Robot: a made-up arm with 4 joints.
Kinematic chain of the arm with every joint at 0, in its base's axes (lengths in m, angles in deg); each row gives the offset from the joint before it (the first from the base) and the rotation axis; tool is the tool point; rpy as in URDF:
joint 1: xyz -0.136 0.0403 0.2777 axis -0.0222 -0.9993 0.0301
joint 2: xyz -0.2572 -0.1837 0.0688 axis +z
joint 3: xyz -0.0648 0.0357 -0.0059 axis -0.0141 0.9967 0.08
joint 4: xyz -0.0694 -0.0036 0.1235 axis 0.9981 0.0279 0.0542
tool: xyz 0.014 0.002 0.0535 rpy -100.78 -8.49 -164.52
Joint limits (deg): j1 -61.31..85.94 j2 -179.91..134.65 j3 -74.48..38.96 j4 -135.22..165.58
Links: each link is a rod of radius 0.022 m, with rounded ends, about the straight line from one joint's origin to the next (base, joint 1, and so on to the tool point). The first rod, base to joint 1, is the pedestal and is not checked.
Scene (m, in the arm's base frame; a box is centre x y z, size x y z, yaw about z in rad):
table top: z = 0
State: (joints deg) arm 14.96 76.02 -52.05 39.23
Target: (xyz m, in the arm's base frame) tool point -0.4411 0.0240 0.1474
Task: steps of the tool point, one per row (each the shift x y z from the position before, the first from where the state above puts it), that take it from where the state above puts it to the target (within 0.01 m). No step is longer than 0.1 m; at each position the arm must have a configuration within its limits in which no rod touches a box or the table.
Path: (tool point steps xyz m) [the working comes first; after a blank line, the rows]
Joints at the target: 30.20 -69.91 -74.48 107.88
Straight joint move there: clear.

1: -0.0457 0.0210 -0.0314
2: -0.0379 0.0328 -0.0320
3: -0.0272 0.0424 -0.0308
4: -0.0148 0.0492 -0.0279
5: -0.0014 0.0526 -0.0235
6: 0.0119 0.0524 -0.0177
7: 0.0242 0.0486 -0.0111
8: 0.0346 0.0414 -0.0043
9: 0.0423 0.0315 0.0025
10: 0.0468 0.0196 0.0082

